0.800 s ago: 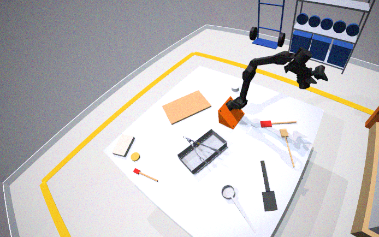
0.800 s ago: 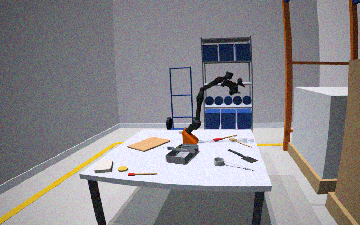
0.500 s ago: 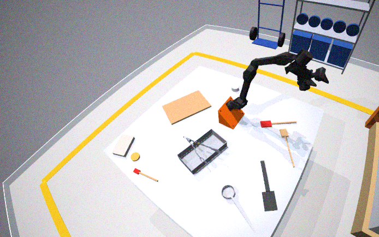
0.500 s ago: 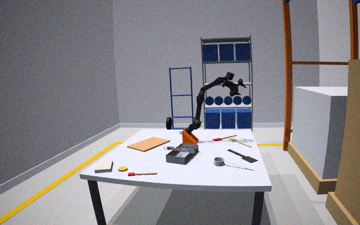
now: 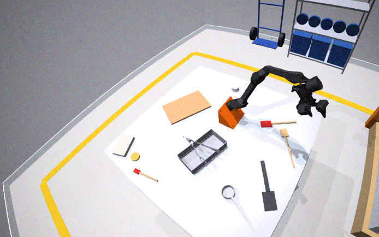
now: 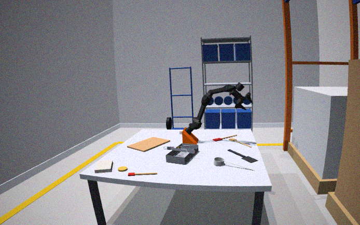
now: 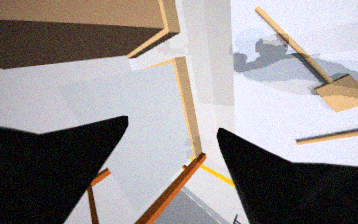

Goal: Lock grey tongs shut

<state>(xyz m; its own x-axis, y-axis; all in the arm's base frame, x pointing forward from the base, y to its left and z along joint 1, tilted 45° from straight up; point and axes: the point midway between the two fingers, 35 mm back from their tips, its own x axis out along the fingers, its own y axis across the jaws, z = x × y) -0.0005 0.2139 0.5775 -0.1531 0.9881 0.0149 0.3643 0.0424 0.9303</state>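
The grey roasting tin lies 52 cm to the right of my gripper tip, 42 cm ahead of it and 31 cm below it. Round my gripper tip: wooden board: 93 cm to the right, 33 cm below, 18 cm ahead; red spatula: 33 cm below, 25 cm to the right, 10 cm behind; dark turner: 36 cm ahead, 33 cm below, 5 cm to the right.
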